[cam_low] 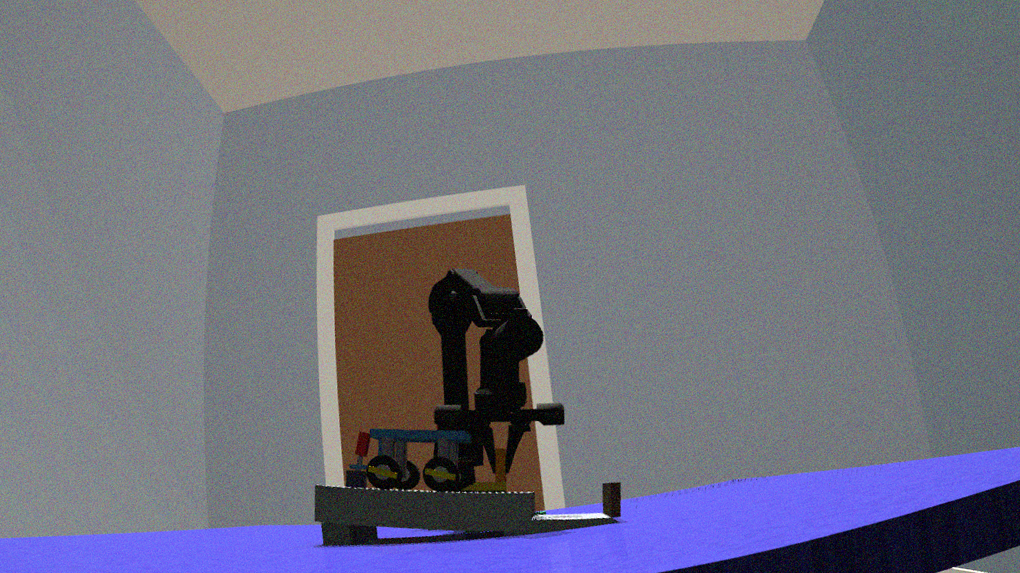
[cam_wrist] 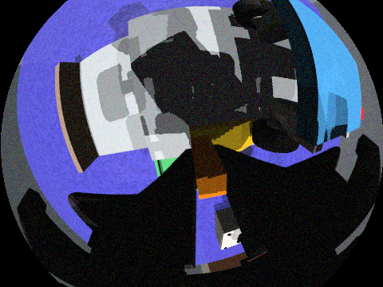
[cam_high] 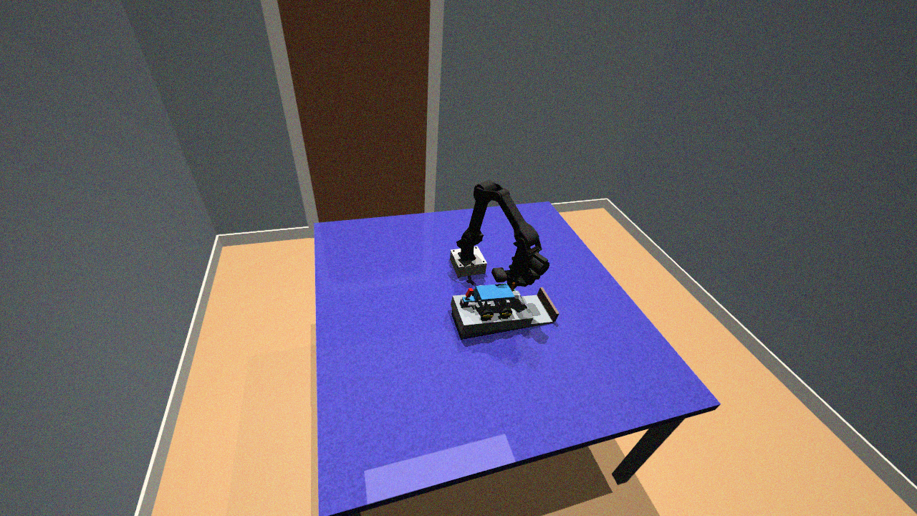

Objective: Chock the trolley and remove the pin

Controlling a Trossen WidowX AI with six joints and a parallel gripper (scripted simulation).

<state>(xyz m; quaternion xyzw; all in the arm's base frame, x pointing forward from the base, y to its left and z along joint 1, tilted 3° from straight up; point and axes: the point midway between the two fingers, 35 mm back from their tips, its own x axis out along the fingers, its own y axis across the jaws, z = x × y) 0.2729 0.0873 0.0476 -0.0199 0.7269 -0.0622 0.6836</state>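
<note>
Right now my gripper tip is 20 mm to the left of the yellow chock and 10 mm above it. Round my gripper tip: brown end stop (150 mm to the left, 70 mm ahead, 60 mm below); red-headed stop pin (200 mm to the right, 40 mm above, 30 mm ahead); trolley (110 mm to the right, 50 mm ahead, 20 mm above).
</note>
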